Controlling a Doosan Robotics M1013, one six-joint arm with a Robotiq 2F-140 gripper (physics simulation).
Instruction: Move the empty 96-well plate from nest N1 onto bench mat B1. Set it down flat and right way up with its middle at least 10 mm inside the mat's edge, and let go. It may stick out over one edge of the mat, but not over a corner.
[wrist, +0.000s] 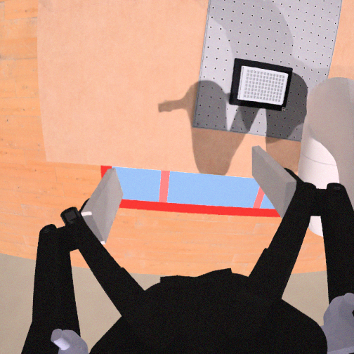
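The white 96-well plate (264, 85) sits in a black nest (235, 84) in the upper right of the wrist view, its grid of wells facing up. The nest stands on a grey perforated board (216, 60). My gripper (184, 170) is open, its two grey finger pads wide apart with nothing between them. It hangs above the bench, and the plate shows beyond its right finger in the view. A large pale peach sheet (115, 90) and a blue area (215, 190) with a red border show on the bench; no label tells which is mat B1.
A white rounded body (327, 130) stands at the right edge, beside the board and behind the right finger. Shadows of the arm fall on the board and the sheet. The wooden bench top (190, 240) ends in a curved front edge, with grey floor (17, 295) below it.
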